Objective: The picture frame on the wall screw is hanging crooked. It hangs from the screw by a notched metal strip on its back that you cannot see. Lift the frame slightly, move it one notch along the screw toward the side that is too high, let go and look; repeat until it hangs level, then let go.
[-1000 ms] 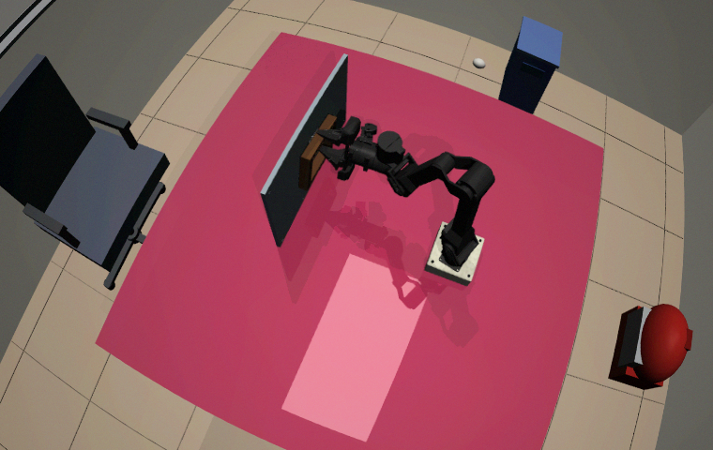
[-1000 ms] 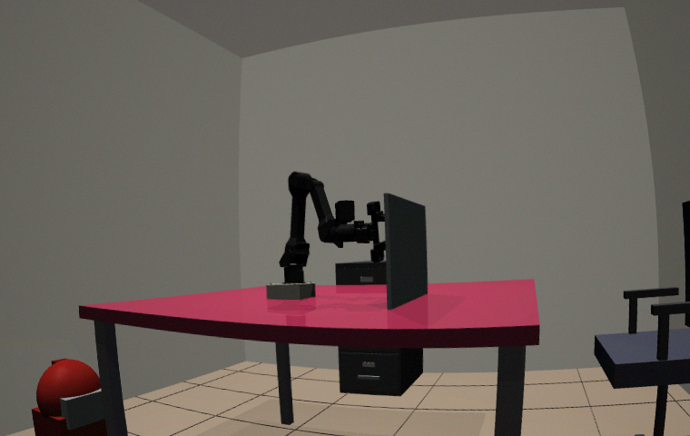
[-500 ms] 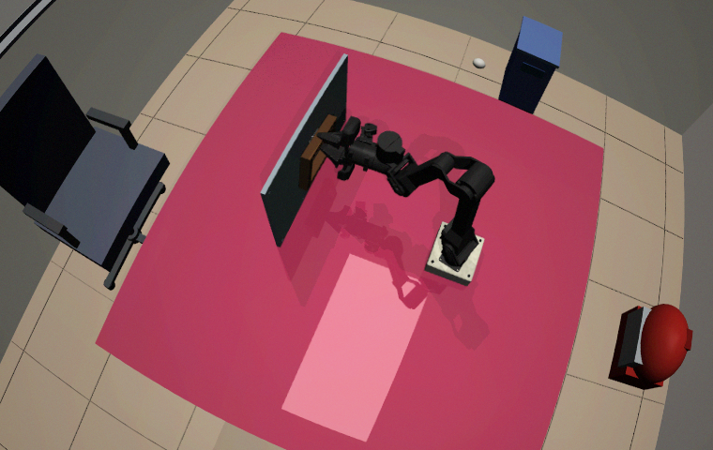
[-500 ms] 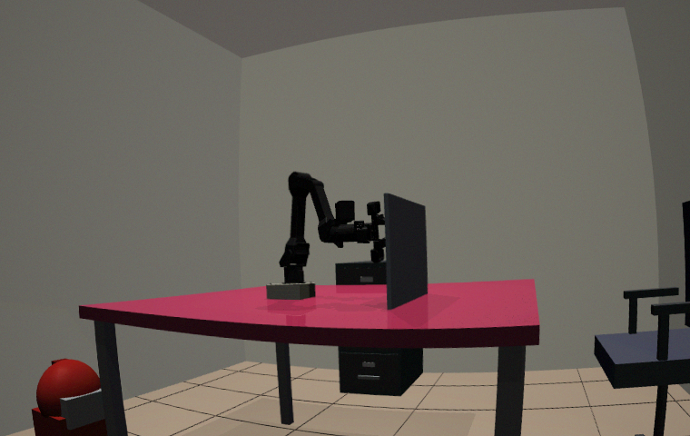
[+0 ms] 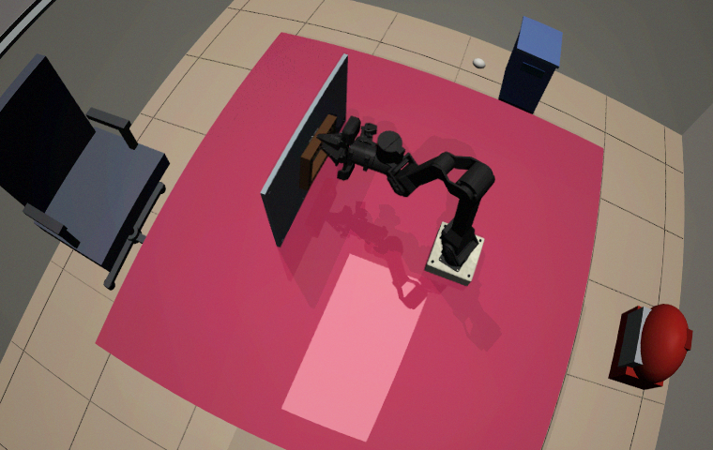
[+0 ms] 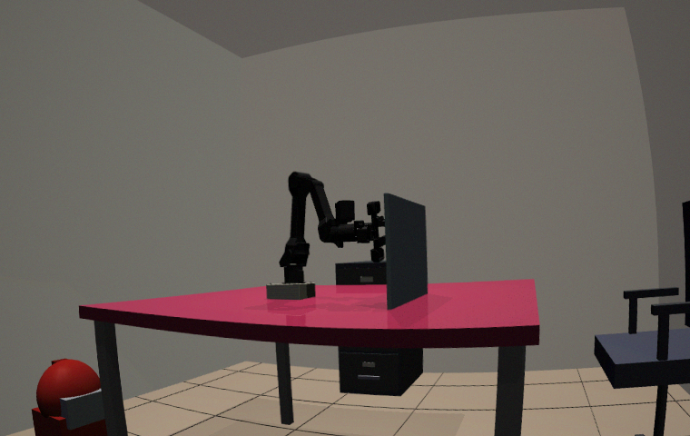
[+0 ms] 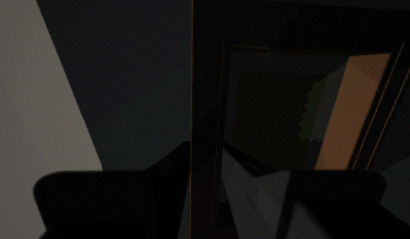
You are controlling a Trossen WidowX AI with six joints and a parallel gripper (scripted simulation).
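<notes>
The brown wooden picture frame lies 50 mm below my gripper tip and 10 mm to the left of it. The rest, counted from my gripper tip: wall panel: 60 mm below, 20 mm ahead.
</notes>
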